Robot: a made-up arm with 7 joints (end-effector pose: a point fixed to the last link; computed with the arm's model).
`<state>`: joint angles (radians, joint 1 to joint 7).
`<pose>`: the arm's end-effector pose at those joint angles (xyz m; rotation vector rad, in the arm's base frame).
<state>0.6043 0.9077 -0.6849 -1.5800 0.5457 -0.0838 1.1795</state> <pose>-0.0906 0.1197 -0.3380 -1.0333 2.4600 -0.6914</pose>
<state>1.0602 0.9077 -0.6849 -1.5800 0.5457 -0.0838 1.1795</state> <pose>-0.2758 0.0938 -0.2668 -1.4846 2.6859 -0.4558</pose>
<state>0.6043 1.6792 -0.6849 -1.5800 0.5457 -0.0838 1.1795</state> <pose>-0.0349 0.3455 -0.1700 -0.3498 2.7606 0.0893</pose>
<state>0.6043 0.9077 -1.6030 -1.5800 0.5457 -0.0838 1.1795</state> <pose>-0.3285 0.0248 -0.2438 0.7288 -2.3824 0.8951</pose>
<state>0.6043 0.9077 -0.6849 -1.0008 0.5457 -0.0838 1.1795</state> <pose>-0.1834 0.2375 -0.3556 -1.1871 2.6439 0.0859</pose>
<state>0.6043 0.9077 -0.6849 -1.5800 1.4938 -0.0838 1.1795</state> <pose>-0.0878 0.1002 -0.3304 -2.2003 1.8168 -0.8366</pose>
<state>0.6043 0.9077 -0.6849 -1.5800 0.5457 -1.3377 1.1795</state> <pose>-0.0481 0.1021 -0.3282 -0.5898 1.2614 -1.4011</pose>
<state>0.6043 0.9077 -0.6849 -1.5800 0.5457 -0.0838 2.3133</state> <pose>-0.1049 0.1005 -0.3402 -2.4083 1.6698 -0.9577</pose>
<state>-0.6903 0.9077 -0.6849 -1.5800 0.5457 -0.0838 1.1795</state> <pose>0.3812 0.0342 -0.1031 0.0619 1.5455 -1.0309</pose>
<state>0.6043 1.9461 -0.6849 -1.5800 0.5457 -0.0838 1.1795</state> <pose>0.0090 0.3854 -0.0877 -0.0938 2.7809 0.3663</pose>
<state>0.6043 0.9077 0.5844 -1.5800 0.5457 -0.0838 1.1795</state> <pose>0.0845 0.3661 -0.1331 -0.8439 1.3056 -0.1217</pose>
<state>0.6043 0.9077 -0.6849 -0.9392 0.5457 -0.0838 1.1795</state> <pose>-0.1941 0.2493 -0.3524 -1.1989 2.6524 0.1731</pose>
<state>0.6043 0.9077 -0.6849 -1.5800 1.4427 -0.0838 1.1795</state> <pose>-0.0884 0.1011 -0.3310 -2.1432 1.8649 -0.8326</pose>
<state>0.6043 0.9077 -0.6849 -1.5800 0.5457 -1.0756 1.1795</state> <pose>-0.0557 0.1048 -0.3350 -0.6903 1.5246 -1.3001</pose>
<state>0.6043 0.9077 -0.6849 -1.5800 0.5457 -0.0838 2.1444</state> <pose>-0.1040 0.1041 -0.3409 -2.2230 1.8374 -0.9316</pose>
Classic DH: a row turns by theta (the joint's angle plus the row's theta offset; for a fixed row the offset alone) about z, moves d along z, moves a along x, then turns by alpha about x. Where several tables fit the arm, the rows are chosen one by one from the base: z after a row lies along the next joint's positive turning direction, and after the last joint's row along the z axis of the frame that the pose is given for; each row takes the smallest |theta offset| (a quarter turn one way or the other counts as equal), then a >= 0, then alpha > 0; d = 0 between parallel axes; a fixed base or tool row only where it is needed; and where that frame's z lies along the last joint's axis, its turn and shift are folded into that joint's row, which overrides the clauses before.
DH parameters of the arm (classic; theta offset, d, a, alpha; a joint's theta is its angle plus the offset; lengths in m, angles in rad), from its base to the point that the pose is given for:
base (fixed): 0 0.0836 -0.02 -1.2217
joint 1: 1.5708 -0.0175 0.0188 1.5708
joint 2: 1.2217 -0.01 0.02 -1.5708
joint 3: -1.5708 -0.29 0.04 -1.5708
joint 4: 0 -0.04 -0.01 1.5708
joint 5: 0 -0.24 0.01 -1.5708
joint 6: 0 -0.02 -0.02 1.5708
joint 7: 1.1071 0 0.0224 3.1416
tool (fixed): -2.0344 0.02 0 0

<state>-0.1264 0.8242 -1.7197 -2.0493 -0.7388 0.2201 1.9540</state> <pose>-0.0591 -0.0220 -0.2839 0.5103 2.4735 -1.4393</pose>
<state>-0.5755 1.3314 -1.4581 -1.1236 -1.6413 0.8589 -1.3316</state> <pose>0.2147 0.3306 -0.2113 -1.2072 1.3164 -1.2334</pose>
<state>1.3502 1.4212 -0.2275 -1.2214 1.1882 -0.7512 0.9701</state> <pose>-0.2355 0.3807 -0.1231 -0.9774 2.1010 0.2684</pose>
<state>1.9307 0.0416 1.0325 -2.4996 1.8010 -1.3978 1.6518</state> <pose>-0.1905 0.1587 0.0820 -0.4267 -0.0880 -0.5597</pose>
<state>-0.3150 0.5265 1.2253 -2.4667 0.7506 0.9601 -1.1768</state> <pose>0.1106 0.1834 0.1105 0.2662 1.0017 1.3964</pose>
